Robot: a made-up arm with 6 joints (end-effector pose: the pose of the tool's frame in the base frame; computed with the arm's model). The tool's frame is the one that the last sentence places.
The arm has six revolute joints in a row. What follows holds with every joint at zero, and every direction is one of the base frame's. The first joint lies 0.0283 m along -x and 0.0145 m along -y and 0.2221 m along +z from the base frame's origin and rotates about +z. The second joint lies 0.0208 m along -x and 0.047 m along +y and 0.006 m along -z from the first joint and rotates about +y. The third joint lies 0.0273 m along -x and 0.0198 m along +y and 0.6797 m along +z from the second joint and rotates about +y. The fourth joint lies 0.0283 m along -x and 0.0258 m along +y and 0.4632 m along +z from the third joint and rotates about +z. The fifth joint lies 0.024 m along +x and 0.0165 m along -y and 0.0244 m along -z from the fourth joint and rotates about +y. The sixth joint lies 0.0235 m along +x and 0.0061 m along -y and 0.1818 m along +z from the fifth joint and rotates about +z. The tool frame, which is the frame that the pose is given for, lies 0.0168 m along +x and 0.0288 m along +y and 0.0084 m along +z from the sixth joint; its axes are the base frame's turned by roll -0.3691, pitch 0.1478 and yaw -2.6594 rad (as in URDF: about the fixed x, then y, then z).
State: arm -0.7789 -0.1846 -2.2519 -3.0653 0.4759 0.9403
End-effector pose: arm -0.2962 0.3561 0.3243 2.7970 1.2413 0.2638
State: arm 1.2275 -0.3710 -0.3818 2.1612 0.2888 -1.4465
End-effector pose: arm -0.4913 -0.6546 1.2331 0.6336 0.0328 -0.6694
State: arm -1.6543 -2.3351 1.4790 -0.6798 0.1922 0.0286
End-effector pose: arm 0.0842 0.9039 0.1710 -1.0486 0.3137 1.3841
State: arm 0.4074 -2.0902 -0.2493 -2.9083 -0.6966 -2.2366
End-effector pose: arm -1.0594 -0.2841 -0.5473 1.1330 -0.7420 -0.9939
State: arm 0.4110 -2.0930 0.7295 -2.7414 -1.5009 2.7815
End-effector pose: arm -1.0370 -0.2387 0.0512 -0.0645 -0.0214 -2.5335
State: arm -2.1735 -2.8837 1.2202 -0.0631 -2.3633 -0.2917
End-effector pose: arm 0.3319 0.3293 -0.6502 0.5753 -2.0995 0.3187
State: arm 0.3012 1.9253 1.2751 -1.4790 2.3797 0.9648
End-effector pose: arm 0.5760 0.1161 -0.2888 0.3670 0.2900 0.1679
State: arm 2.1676 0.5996 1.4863 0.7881 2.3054 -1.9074
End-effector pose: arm -0.4552 0.3390 0.5680 0.3255 -2.2325 1.4096
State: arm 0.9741 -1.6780 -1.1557 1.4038 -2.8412 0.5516
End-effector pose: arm -0.4714 -0.5936 -0.1497 -0.5636 0.5442 -2.5535
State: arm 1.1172 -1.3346 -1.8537 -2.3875 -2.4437 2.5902
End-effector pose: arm -0.4959 -0.5522 0.0590 1.0739 0.7377 -2.4138
